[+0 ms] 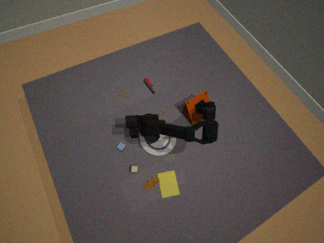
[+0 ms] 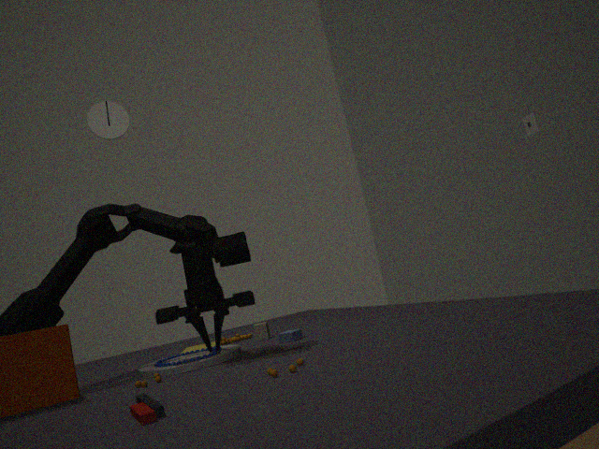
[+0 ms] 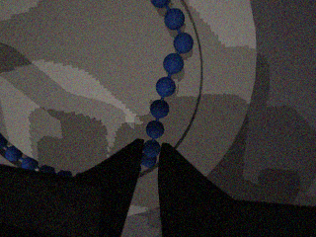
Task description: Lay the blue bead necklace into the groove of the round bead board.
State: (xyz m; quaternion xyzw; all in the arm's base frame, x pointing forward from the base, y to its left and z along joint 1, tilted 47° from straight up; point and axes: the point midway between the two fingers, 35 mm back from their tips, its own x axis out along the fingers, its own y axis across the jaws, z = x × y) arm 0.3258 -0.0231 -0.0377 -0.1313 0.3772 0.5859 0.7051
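Right now the round white bead board is 40 mm behind my gripper tip, 50 mm to the left of it and 10 mm below it. Round my gripper tip: cream cube 160 mm ahead, 120 mm to the left; then yellow sheet 60 mm ahead, 270 mm to the left, 10 mm below; then light blue cube 160 mm ahead, 20 mm to the right, 10 mm below.
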